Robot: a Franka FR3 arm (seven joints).
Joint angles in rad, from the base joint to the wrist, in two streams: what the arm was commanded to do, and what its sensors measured. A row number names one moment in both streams.
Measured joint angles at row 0: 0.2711 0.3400 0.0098 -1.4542 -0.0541 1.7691 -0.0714
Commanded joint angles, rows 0 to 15: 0.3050 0.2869 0.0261 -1.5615 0.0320 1.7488 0.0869; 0.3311 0.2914 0.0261 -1.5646 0.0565 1.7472 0.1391; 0.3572 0.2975 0.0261 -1.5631 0.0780 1.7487 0.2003; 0.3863 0.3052 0.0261 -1.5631 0.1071 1.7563 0.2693; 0.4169 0.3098 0.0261 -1.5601 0.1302 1.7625 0.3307; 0.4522 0.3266 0.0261 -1.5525 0.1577 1.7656 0.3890; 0.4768 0.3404 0.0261 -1.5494 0.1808 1.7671 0.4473; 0.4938 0.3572 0.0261 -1.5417 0.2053 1.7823 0.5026; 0.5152 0.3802 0.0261 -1.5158 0.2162 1.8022 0.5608; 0.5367 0.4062 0.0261 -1.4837 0.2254 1.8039 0.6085; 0.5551 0.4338 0.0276 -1.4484 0.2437 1.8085 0.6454; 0.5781 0.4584 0.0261 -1.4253 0.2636 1.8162 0.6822; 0.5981 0.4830 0.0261 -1.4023 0.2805 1.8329 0.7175; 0.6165 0.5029 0.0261 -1.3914 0.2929 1.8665 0.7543; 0.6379 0.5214 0.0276 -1.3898 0.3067 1.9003 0.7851; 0.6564 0.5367 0.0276 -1.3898 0.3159 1.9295 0.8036
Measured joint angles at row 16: 0.6075 0.4594 0.0325 -1.4508 0.2675 1.8663 0.7189
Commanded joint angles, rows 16 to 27: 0.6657 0.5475 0.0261 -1.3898 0.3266 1.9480 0.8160; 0.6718 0.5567 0.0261 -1.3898 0.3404 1.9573 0.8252; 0.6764 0.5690 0.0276 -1.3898 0.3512 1.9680 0.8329; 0.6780 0.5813 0.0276 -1.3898 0.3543 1.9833 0.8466; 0.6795 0.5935 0.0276 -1.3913 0.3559 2.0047 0.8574; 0.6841 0.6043 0.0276 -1.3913 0.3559 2.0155 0.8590; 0.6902 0.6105 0.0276 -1.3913 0.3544 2.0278 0.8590; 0.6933 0.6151 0.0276 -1.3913 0.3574 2.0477 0.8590; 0.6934 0.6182 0.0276 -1.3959 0.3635 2.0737 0.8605; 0.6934 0.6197 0.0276 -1.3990 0.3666 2.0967 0.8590; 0.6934 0.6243 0.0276 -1.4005 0.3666 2.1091 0.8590; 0.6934 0.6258 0.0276 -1.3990 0.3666 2.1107 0.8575
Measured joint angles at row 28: 0.6873 0.6016 0.0312 -1.4170 0.3377 2.0762 0.8432
